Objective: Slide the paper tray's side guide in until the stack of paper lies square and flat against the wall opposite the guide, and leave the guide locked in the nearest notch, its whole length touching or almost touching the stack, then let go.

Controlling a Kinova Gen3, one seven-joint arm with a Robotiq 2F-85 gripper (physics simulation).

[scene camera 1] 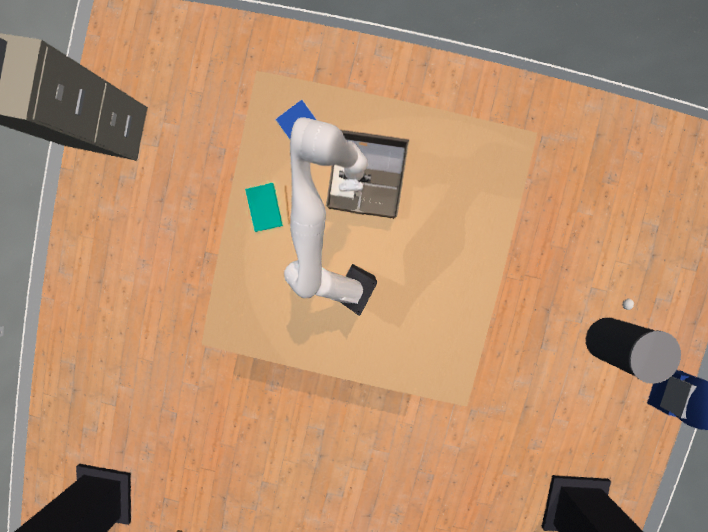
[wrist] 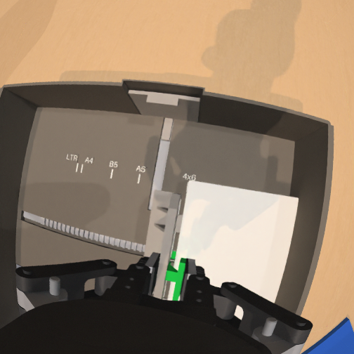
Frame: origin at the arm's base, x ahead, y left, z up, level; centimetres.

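Where they show: arm's base, origin of the base link: (scene camera 1: 352,291).
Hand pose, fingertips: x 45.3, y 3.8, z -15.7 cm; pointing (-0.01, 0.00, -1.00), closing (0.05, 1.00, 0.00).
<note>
Each offset is from my fingertips to the top centre of the thing.
The paper tray @(dz +3.2, dx +3.3, dy -4.7 cm) (scene camera 1: 402,177) (wrist: 329,165) holds a white paper stack @(dz -2.3, dx +1.0, dy +5.1 cm) (scene camera 1: 337,189) (wrist: 237,230), whose right edge lies along the right wall in the wrist view. The grey side guide (wrist: 172,215) stands upright left of the stack, near the 4x6 mark and roughly parallel to the stack's edge, with a thin gap at its visible end. A green latch piece (wrist: 175,274) shows beside the guide. My gripper (wrist: 171,267) is partly open, its fingers either side of the guide and green piece, without a clear grip. The guide's near end and the stack's near edge are hidden.
A notched strip (wrist: 90,235) crosses the tray floor left of the guide. A blue block @(dz -5.5, dx +22.4, dy +26.5 cm) (scene camera 1: 297,116) (wrist: 337,342) lies beside the tray, and a teal block @(dz -4.5, dx -14.6, dy +40.4 cm) (scene camera 1: 263,207) lies beyond my arm. The tray walls surround the gripper's working area.
</note>
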